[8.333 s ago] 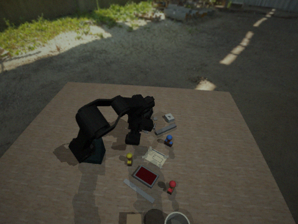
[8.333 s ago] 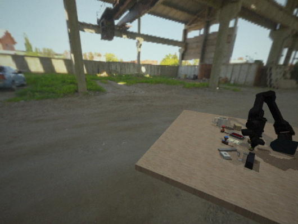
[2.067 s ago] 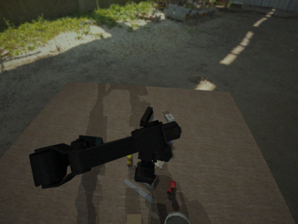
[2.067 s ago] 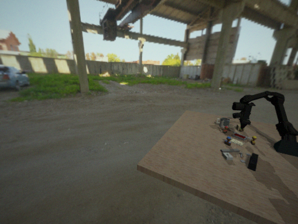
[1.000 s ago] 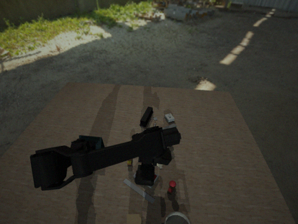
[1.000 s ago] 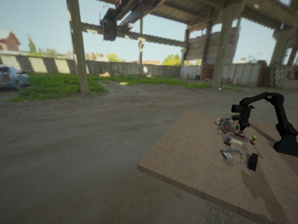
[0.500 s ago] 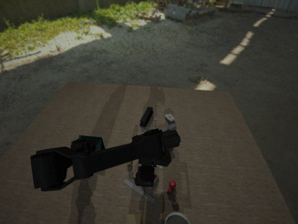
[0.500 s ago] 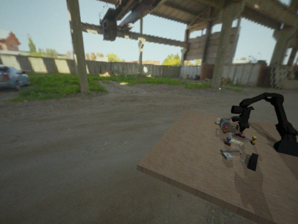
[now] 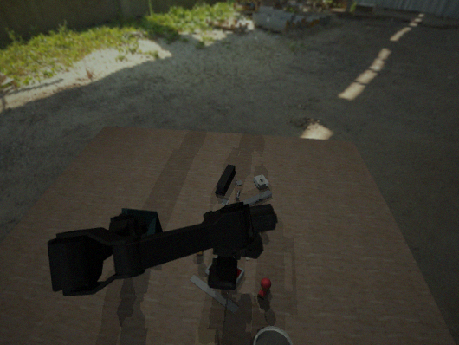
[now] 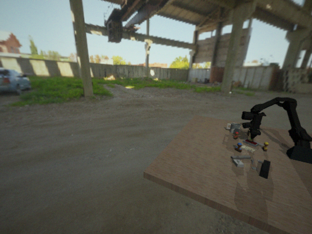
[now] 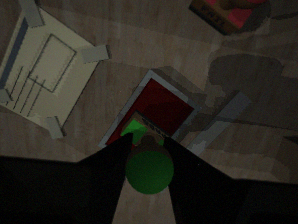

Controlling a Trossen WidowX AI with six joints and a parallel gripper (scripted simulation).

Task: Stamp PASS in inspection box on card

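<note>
Now: gripper tip 40 mm above the ink pad. From my gripper tip the other things lie so: grey ruler (60 mm to the right, 40 mm below, 30 mm behind); yellow stamp (80 mm behind, 70 mm to the left, 30 mm below); green stamp (right at my gripper tip).
</note>
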